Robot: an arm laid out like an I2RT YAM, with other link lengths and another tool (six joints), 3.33 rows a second.
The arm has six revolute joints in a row. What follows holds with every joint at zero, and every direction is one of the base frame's.
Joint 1 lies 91.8 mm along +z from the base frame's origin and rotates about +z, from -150 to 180 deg.
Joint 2 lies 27.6 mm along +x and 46.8 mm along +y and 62.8 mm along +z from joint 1 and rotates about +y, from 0 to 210 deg.
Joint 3 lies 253.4 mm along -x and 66 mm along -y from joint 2 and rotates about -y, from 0 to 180 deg.
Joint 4 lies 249.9 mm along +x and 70.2 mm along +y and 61.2 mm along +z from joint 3 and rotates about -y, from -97 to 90 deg.
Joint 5 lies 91.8 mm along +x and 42 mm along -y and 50.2 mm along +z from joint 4 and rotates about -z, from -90 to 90 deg.
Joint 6 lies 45.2 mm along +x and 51.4 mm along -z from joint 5 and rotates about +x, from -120 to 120 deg.
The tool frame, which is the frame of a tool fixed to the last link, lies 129 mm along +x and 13 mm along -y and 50 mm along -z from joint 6; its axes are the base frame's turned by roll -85.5, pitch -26.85 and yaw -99.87 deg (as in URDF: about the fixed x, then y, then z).
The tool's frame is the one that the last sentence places.
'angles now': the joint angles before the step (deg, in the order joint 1, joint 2, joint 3, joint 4, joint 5, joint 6). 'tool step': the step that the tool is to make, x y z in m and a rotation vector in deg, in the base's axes. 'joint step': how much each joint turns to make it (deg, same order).
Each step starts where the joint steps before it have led.
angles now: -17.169 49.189 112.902 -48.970 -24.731 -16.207
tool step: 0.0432 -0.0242 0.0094 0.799 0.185 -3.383
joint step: 0.044 6.384 1.002 4.896 3.495 -0.186
